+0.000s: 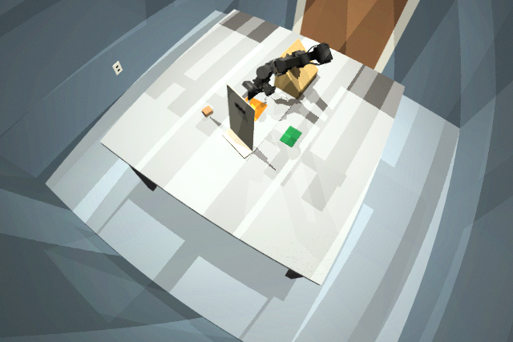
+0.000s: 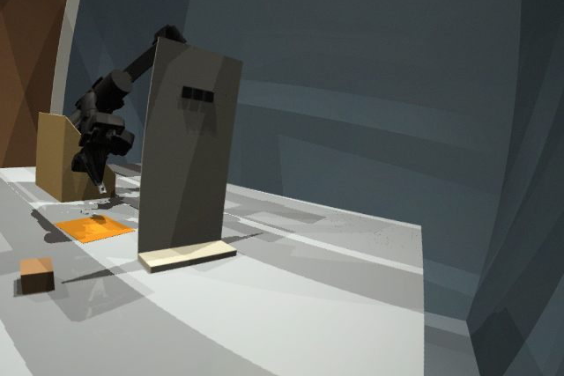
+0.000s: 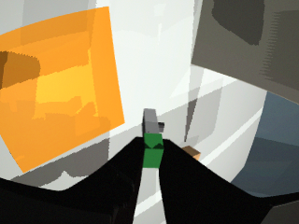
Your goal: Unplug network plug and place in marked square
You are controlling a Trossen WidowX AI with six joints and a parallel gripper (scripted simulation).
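The orange square lies 2 cm behind my gripper tip, 1 cm to the left of it and 9 cm below it. Round my gripper tip: grey panel (18 cm ahead, 4 cm to the left, 7 cm above); network plug (1 cm ahead).
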